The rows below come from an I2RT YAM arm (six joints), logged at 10 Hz.
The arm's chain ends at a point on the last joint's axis. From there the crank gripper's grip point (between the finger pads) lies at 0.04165 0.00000 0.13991 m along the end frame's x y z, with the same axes.
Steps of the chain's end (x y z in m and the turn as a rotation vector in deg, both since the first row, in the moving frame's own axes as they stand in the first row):
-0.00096 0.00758 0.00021 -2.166 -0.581 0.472
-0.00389 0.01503 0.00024 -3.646 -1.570 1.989
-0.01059 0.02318 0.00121 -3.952 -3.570 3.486
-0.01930 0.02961 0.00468 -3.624 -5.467 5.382
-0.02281 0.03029 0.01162 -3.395 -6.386 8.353
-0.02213 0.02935 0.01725 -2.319 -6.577 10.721
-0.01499 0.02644 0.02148 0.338 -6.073 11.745
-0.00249 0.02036 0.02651 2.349 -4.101 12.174
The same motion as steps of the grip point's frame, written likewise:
-0.00240 0.01321 0.00052 -2.166 -0.581 0.472
-0.00792 0.02534 0.00100 -3.646 -1.570 1.989
-0.01974 0.03516 0.00311 -3.952 -3.570 3.486
-0.03339 0.04182 0.00760 -3.624 -5.467 5.382
-0.03961 0.04357 0.01494 -3.395 -6.386 8.353
-0.03958 0.04129 0.02080 -2.319 -6.577 10.721
-0.03071 0.03256 0.02510 0.338 -6.073 11.745
-0.01285 0.02233 0.02917 2.349 -4.101 12.174

